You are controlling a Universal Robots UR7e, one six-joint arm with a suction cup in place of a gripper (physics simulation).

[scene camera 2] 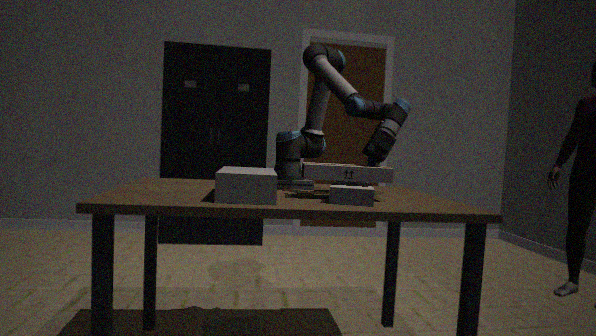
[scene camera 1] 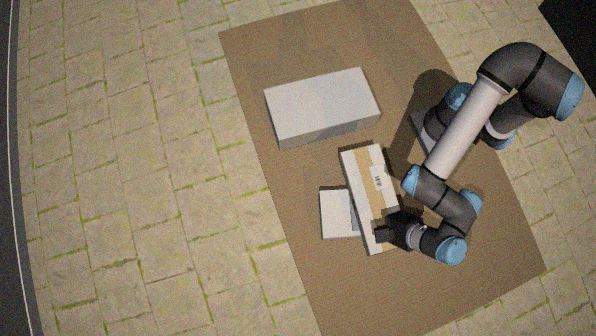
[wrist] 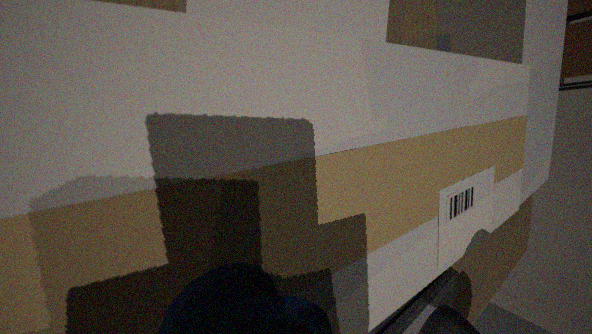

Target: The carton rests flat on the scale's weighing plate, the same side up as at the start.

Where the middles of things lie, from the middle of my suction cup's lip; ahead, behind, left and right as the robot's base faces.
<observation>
The carton [scene camera 1: 368,181] is 11 cm to the right of my suction cup and 4 cm below it. From my suction cup the other things lie so: scale [scene camera 1: 338,221]: 11 cm below, 10 cm to the right, 5 cm ahead.
</observation>
